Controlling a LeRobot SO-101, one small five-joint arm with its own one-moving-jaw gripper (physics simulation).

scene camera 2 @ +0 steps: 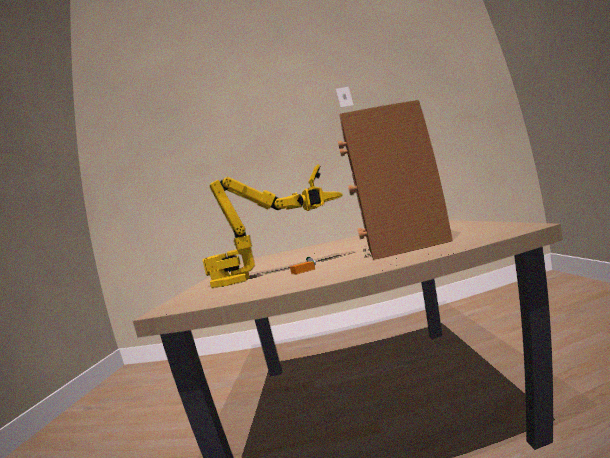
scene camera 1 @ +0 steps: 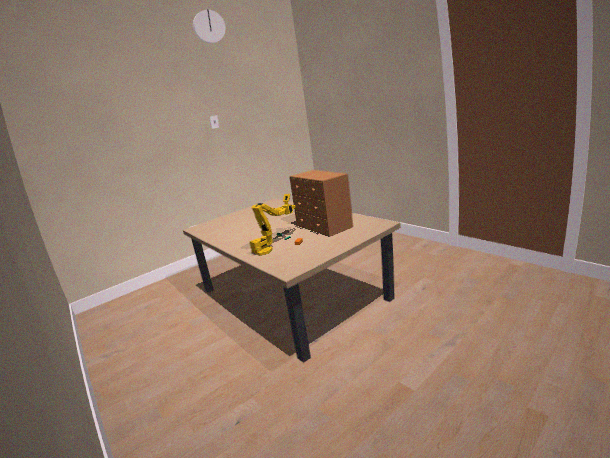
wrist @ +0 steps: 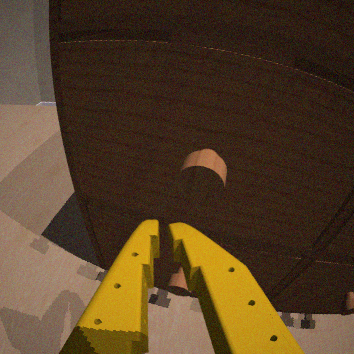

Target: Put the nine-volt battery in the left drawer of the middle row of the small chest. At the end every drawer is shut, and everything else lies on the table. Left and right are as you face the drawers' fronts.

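Places are measured from the arm's base along level axes (x left, y back, z up), in metres.
Where they show: hand, its tool point: [scene camera 2: 340, 195] [scene camera 1: 294, 205] [wrist: 158, 233]; arm's base, origin of its link: [scene camera 2: 238, 281] [scene camera 1: 265, 250].
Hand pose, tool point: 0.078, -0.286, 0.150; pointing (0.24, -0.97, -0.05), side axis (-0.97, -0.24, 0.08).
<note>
Each offset is from my tool point to the top centre of the thing, as dx, dy, dz. "pt": to the spot under its first point. Level surfaces: height alone.
The small chest @(-0.096, -0.123, +0.159) [scene camera 1: 338, 206] [scene camera 2: 400, 180] stands upright on the table, its dark fronts facing the arm. The left drawer of its middle row @(pt -0.053, -0.037, +0.016) [scene camera 1: 304, 202] [wrist: 125, 110] lies flush with the chest, and its round knob @(pt -0.011, -0.023, +0.012) [wrist: 206, 165] sticks out. No drawer stands out in the scene views. My gripper [scene camera 1: 294, 206] [scene camera 2: 342, 194] [wrist: 164, 223] is shut and empty, its tips side by side in front of that drawer, a little below the knob in the wrist view and apart from the chest in scene camera 2. The nine-volt battery cannot be made out in any view; the drawers' insides are hidden.
An orange block @(-0.161, +0.123, -0.132) [scene camera 1: 298, 241] [scene camera 2: 303, 268] lies on the table @(dz -0.150) [scene camera 1: 327, 250] [scene camera 2: 260, 295] between the arm's base and the chest. Small dark-green things @(-0.056, +0.118, -0.139) [scene camera 1: 287, 238] lie beside it, and a small greyish round thing @(+0.022, +0.111, -0.135) [scene camera 2: 310, 259] shows behind it. Lower knobs @(pt -0.010, -0.026, -0.089) [wrist: 178, 281] stick out below the gripper.
</note>
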